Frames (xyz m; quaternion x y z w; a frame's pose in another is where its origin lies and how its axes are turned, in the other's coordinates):
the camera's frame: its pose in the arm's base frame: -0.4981 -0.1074 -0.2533 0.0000 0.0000 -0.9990 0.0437
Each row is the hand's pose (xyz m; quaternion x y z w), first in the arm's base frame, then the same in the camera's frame.
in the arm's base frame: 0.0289 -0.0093 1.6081 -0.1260 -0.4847 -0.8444 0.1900
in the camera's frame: -0.5336 -0.0517 1.8614 0.4787 -0.1471 0.1529 0.8519
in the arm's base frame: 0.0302 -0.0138 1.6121 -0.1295 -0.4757 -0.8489 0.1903
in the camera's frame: -0.5345 -0.0471 1.8654 0.4696 -0.1502 0.1530 0.8564
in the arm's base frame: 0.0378 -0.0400 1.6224 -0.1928 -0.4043 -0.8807 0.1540
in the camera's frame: -0.5397 -0.0203 1.8757 0.3955 -0.2103 0.1154 0.8866
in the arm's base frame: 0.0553 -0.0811 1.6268 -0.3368 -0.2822 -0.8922 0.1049
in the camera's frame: -0.5536 0.0221 1.8801 0.2672 -0.3488 0.0658 0.8959
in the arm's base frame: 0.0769 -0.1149 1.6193 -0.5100 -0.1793 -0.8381 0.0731
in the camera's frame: -0.5721 0.0577 1.8726 0.1568 -0.5173 0.0364 0.8405
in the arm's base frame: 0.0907 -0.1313 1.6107 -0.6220 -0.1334 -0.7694 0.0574
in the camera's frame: -0.5845 0.0752 1.8640 0.1061 -0.6273 0.0237 0.7712
